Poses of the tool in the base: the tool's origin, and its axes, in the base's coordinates. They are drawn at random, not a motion.
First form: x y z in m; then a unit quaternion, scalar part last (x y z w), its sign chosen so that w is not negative.
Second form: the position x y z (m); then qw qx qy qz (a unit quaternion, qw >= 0). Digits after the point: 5 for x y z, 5 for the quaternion.
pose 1, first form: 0.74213 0.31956 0.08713 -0.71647 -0.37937 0.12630 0.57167
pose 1, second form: 0.74213 0.31956 0.08713 0.57167 -0.71647 -0.37937 0.12630
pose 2, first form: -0.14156 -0.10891 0.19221 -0.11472 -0.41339 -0.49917 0.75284
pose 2, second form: -0.14156 -0.10891 0.19221 0.75284 -0.11472 -0.41339 -0.49917
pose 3, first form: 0.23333 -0.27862 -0.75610 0.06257 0.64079 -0.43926 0.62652
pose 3, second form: 0.23333 -0.27862 -0.75610 0.62652 0.06257 0.64079 -0.43926
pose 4, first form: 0.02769 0.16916 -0.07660 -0.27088 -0.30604 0.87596 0.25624
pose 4, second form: 0.02769 0.16916 -0.07660 0.25624 -0.27088 -0.30604 0.87596
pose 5, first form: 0.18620 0.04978 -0.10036 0.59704 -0.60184 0.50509 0.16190
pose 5, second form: 0.18620 0.04978 -0.10036 0.16190 0.59704 -0.60184 0.50509
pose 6, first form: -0.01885 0.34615 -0.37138 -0.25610 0.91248 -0.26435 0.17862
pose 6, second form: -0.01885 0.34615 -0.37138 0.17862 -0.25610 0.91248 -0.26435
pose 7, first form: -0.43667 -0.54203 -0.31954 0.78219 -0.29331 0.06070 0.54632
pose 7, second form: -0.43667 -0.54203 -0.31954 0.54632 0.78219 -0.29331 0.06070
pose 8, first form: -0.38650 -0.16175 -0.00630 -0.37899 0.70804 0.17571 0.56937
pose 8, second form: -0.38650 -0.16175 -0.00630 0.56937 -0.37899 0.70804 0.17571
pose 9, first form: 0.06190 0.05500 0.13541 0.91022 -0.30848 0.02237 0.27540
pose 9, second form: 0.06190 0.05500 0.13541 0.27540 0.91022 -0.30848 0.02237
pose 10, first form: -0.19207 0.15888 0.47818 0.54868 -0.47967 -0.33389 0.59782
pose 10, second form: -0.19207 0.15888 0.47818 0.59782 0.54868 -0.47967 -0.33389
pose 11, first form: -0.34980 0.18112 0.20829 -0.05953 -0.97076 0.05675 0.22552
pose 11, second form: -0.34980 0.18112 0.20829 0.22552 -0.05953 -0.97076 0.05675
